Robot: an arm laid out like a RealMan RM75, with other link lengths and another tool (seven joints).
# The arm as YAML. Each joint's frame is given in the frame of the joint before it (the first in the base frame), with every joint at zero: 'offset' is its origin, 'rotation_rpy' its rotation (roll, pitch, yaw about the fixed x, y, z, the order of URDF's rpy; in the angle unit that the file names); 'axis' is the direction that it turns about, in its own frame. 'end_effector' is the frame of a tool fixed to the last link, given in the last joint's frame.
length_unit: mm
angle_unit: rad
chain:
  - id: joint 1
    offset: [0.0, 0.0, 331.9]
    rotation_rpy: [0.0, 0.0, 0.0]
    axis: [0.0, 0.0, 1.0]
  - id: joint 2
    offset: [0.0, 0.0, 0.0]
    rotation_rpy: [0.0, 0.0, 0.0]
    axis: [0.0, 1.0, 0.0]
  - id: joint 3
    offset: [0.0, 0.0, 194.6]
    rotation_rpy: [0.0, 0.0, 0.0]
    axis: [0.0, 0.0, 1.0]
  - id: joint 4
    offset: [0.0, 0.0, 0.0]
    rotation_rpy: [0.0, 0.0, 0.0]
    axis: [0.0, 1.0, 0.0]
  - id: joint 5
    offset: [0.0, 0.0, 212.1]
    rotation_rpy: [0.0, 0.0, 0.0]
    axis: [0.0, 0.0, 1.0]
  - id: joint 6
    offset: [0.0, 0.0, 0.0]
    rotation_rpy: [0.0, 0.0, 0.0]
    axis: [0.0, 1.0, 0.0]
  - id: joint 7
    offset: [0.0, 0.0, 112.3]
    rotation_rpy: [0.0, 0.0, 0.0]
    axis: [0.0, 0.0, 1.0]
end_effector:
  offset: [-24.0, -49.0, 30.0]
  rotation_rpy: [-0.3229, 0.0, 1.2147]
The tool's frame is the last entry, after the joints.
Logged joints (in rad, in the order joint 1, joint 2, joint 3, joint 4, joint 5, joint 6, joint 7), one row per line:
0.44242 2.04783 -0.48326 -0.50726 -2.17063 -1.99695 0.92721
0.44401 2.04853 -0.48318 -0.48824 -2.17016 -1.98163 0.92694
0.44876 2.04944 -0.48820 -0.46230 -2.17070 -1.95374 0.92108
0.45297 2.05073 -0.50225 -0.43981 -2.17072 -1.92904 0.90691
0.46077 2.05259 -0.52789 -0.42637 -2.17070 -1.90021 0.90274
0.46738 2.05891 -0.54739 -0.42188 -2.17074 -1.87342 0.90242
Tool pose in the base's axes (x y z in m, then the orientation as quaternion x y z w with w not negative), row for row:
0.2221 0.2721 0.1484 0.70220 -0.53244 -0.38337 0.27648
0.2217 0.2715 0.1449 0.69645 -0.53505 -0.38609 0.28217
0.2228 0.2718 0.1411 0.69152 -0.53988 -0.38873 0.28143
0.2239 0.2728 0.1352 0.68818 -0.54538 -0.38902 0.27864
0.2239 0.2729 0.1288 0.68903 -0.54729 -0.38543 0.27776
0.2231 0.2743 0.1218 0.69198 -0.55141 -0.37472 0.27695
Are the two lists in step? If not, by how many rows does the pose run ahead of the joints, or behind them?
The pose runs 1 row behind the joints: the pose in row i belongs to the joints in row i - 1.
